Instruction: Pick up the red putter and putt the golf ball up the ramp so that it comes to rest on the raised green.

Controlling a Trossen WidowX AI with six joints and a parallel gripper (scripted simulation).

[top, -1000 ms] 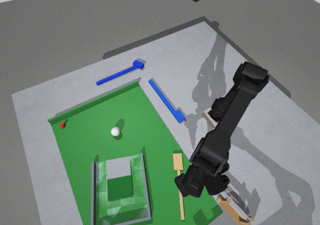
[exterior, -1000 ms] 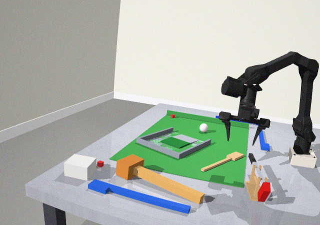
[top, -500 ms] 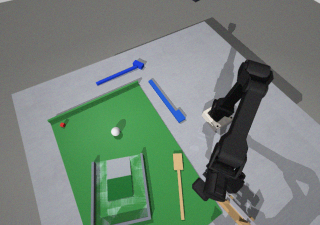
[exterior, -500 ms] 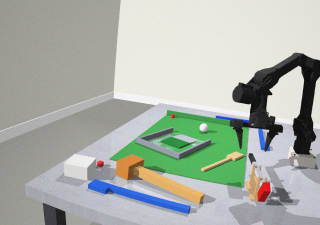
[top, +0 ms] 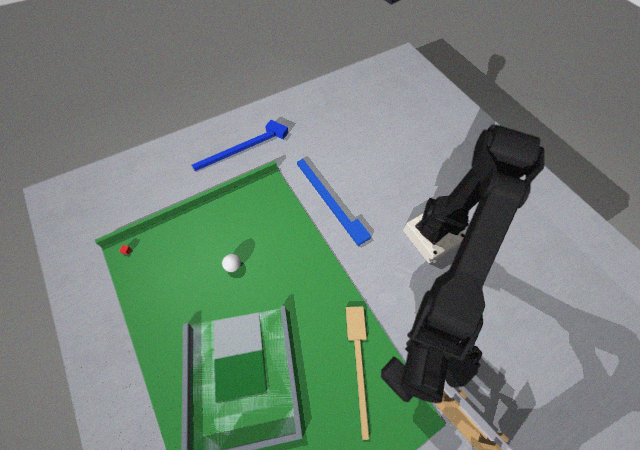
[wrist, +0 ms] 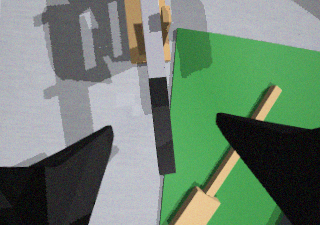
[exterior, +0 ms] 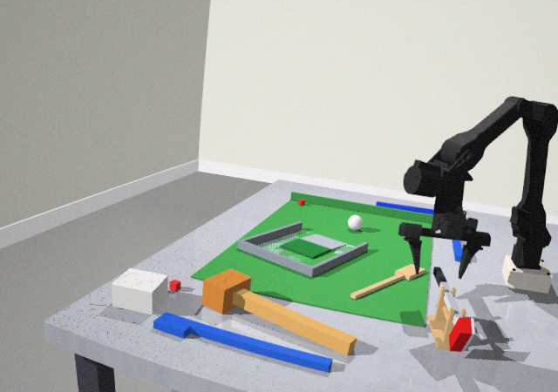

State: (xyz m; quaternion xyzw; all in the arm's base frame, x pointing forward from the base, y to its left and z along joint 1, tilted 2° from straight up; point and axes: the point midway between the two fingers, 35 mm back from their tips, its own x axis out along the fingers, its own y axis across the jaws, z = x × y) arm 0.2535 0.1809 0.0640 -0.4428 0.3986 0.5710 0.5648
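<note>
Now: gripper tip 80 mm short of the tan paddle, 90 mm to the left of it and 50 mm above it. Round my gripper tip: wooden stand (10 mm behind, 130 mm to the left, 30 mm below); white golf ball (180 mm ahead, 430 mm to the right, 40 mm below); white box (560 mm ahead, 190 mm to the left, 40 mm below).
</note>
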